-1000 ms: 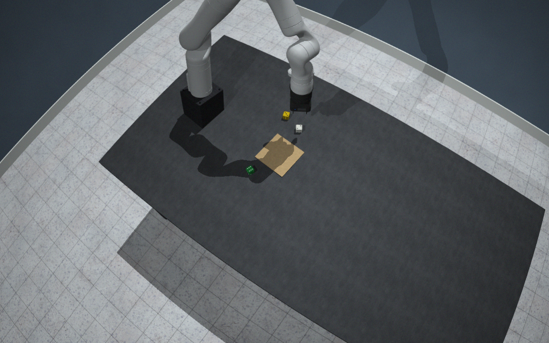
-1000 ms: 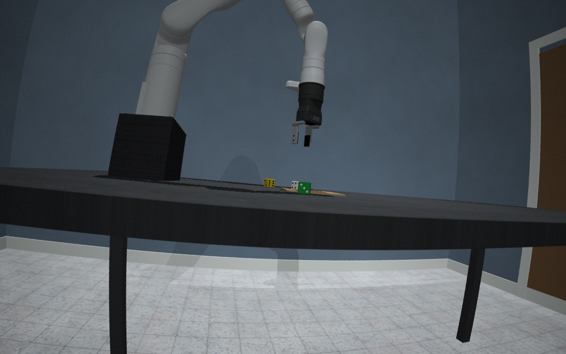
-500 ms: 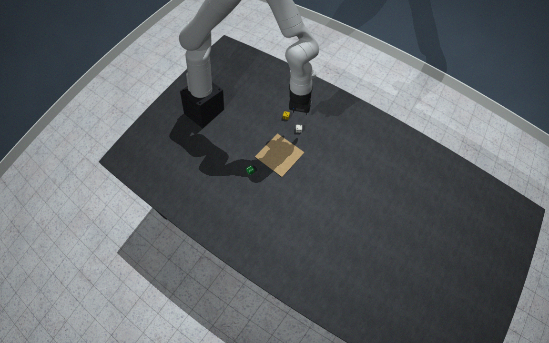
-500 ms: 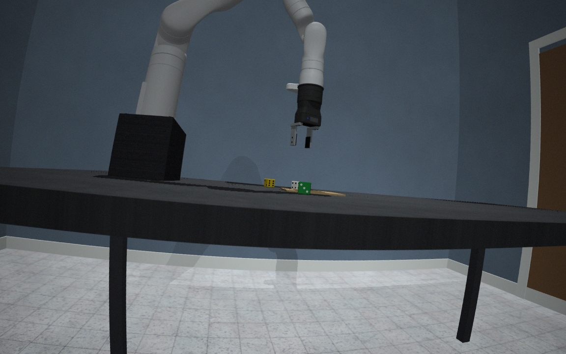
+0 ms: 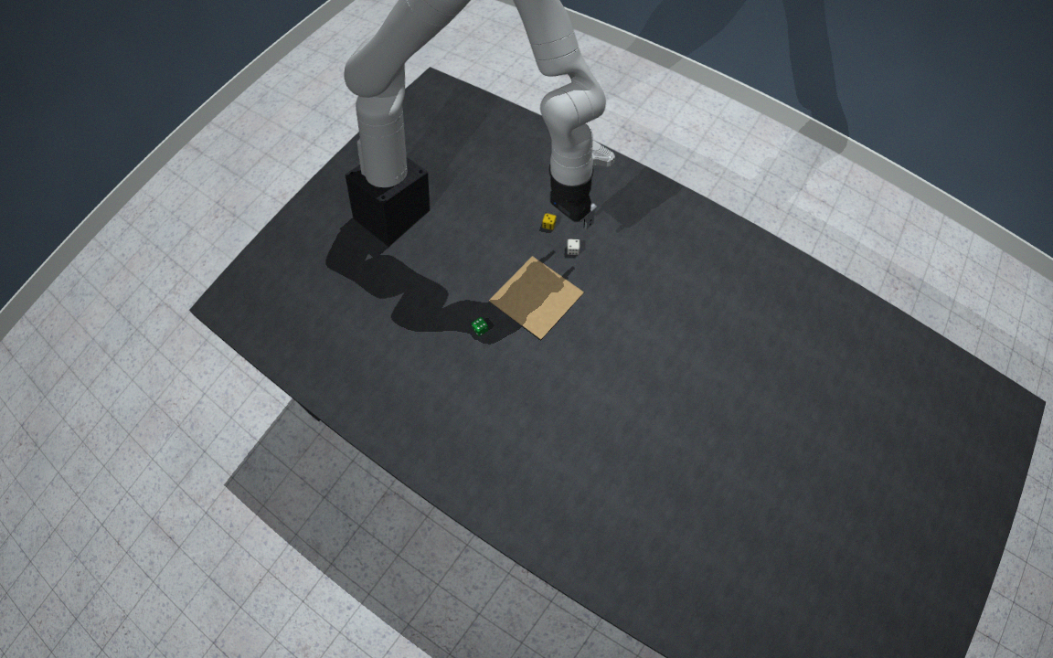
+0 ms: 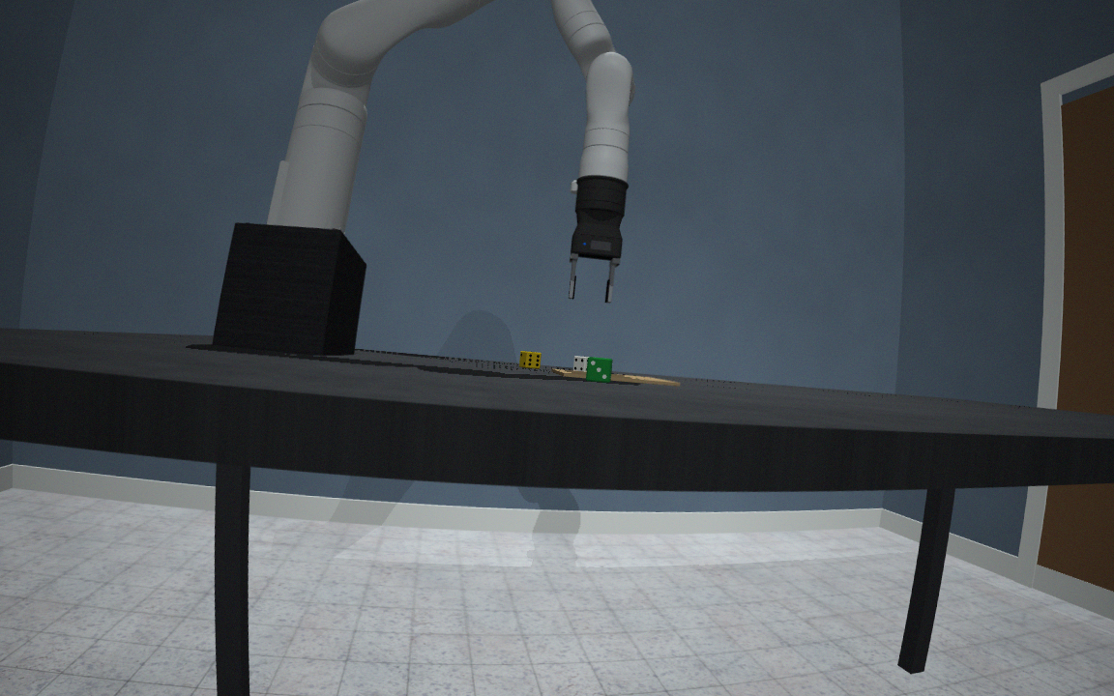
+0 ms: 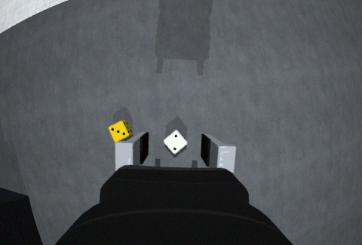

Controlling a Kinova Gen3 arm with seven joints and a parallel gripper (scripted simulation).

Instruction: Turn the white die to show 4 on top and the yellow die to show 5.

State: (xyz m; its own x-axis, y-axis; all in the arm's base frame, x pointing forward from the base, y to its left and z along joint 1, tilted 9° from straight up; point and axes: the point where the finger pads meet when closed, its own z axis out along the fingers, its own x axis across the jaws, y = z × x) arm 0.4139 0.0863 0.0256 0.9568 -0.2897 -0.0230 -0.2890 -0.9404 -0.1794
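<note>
My hand is 10 mm to the left of the white die and 120 mm above it. Round my hand: green die 80 mm behind, 270 mm to the right, 120 mm below; then yellow die 80 mm behind, 30 mm to the left, 120 mm below; then tan mat 20 mm behind, 150 mm to the right, 130 mm below.
</note>
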